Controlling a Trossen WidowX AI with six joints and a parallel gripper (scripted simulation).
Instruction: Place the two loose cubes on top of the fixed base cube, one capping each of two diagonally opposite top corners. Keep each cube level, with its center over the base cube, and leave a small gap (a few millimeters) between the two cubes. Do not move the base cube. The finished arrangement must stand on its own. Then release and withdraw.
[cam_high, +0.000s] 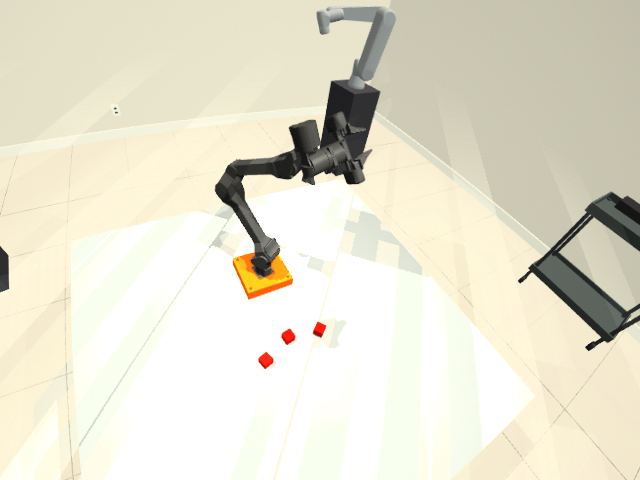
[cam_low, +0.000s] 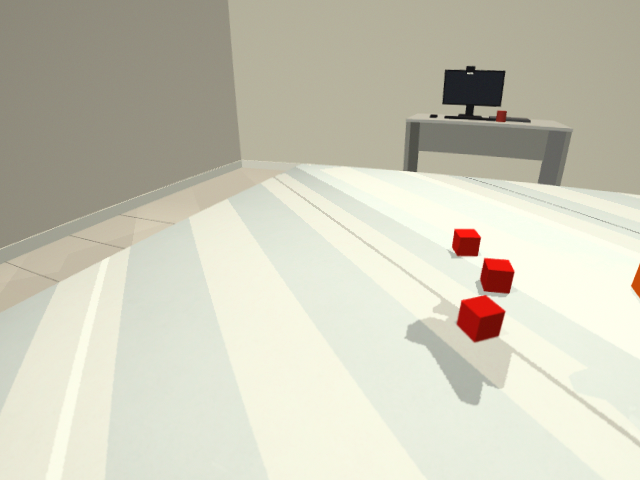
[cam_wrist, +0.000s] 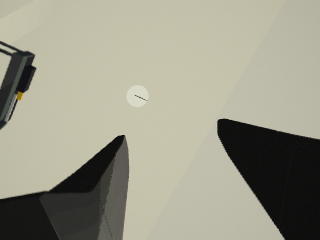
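My gripper tip is 20 cm short of the cube, 21 cm to the left of it and 55 cm above it.
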